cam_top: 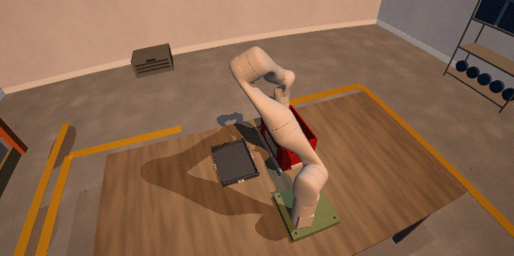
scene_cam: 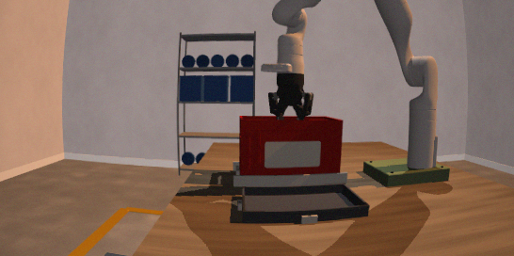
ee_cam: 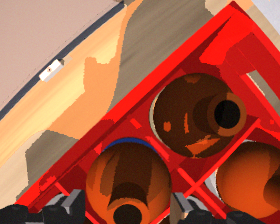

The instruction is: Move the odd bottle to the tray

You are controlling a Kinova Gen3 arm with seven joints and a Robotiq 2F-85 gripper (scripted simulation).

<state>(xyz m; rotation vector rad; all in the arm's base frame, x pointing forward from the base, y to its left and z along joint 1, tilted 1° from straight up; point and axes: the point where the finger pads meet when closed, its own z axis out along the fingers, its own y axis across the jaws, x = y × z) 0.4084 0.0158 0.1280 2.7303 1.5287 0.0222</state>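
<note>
Right now the red crate is 70 mm below my hand, 40 mm to the right of it and 10 mm ahead of it. Round my hand: dark tray: 250 mm to the left, 140 mm below, 50 mm behind.
</note>
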